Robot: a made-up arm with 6 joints.
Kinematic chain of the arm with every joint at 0, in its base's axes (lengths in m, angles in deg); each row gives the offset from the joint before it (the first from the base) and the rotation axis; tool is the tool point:
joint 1: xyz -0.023 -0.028 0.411 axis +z
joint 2: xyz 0.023 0 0.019 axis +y
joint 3: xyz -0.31 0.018 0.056 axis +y
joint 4: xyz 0.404 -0.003 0.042 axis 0.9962 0 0.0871
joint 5: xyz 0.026 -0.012 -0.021 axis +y
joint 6: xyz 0.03 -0.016 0.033 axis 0.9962 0 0.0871
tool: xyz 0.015 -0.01 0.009
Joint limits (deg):
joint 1: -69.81..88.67
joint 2: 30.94..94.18
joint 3: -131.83..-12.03
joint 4: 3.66..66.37
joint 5: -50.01..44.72
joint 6: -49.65..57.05
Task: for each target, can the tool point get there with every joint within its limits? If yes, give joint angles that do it. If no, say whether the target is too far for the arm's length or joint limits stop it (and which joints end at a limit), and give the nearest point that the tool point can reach.
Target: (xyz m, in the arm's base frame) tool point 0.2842 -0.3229 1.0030
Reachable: yes | joints -40.68 79.94 -108.95 40.29 -3.12 28.09
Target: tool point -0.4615 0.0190 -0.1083
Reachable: no: joint limits stop it (at a limit: joint 1, joint 2, joint 3, joint 4, joint 5, joint 6) | nearest point -0.0537 0.1373 0.2541 | short by 0.558 m
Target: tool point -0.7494 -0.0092 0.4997
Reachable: no: joint limits stop it (at a limit: joint 2, joint 3, joint 4, joint 5, joint 6) | nearest point -0.3991 -0.0183 1.0369 | short by 0.641 m
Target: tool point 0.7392 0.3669 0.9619
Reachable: no: too far | nearest point 0.4893 0.2374 0.8775 | short by 0.294 m
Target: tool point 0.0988 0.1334 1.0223
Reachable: yes | joints 59.69 46.85 -85.90 38.53 0.11 6.57
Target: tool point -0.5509 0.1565 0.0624
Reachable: no: joint limits stop it (at a limit: joint 1, joint 2, joint 3, joint 4, joint 5, joint 6) | nearest point -0.0537 0.1373 0.2541 | short by 0.533 m
